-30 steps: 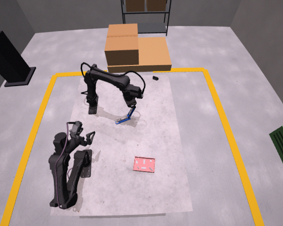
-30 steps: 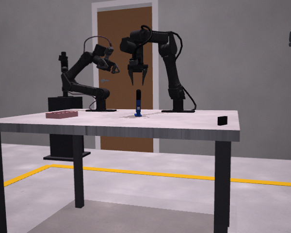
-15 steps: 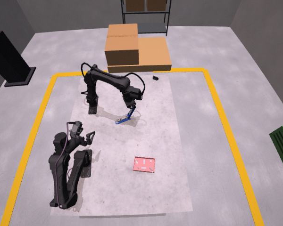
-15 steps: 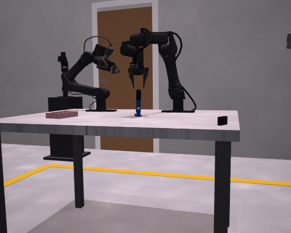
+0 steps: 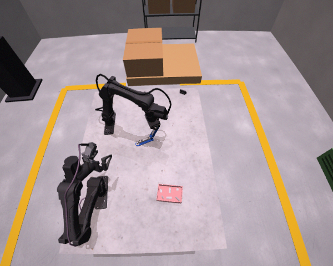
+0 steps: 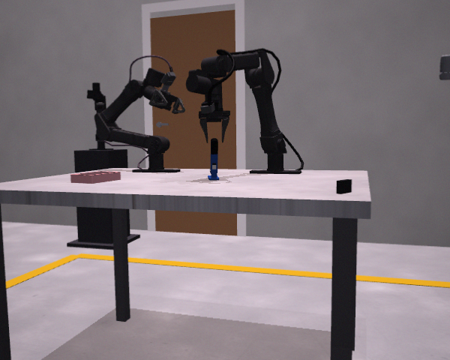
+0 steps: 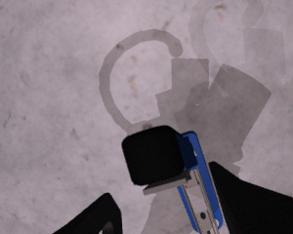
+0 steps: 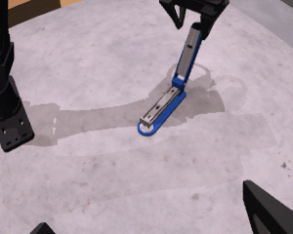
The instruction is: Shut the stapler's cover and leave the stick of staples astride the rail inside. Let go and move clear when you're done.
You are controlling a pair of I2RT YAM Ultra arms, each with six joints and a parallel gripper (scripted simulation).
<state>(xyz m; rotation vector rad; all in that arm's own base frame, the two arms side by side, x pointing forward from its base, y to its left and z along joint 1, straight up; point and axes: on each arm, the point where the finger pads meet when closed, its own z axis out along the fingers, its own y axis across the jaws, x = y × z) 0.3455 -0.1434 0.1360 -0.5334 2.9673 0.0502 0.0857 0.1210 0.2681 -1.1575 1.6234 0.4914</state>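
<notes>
Now: left hand 90 mm above the stapler, 40 mm past it and 20 mm to the left of it. Round my left hand: black block (410 mm to the left, 240 mm ahead, 120 mm below); pink tray (410 mm to the right, 120 mm below, 70 mm ahead).
</notes>
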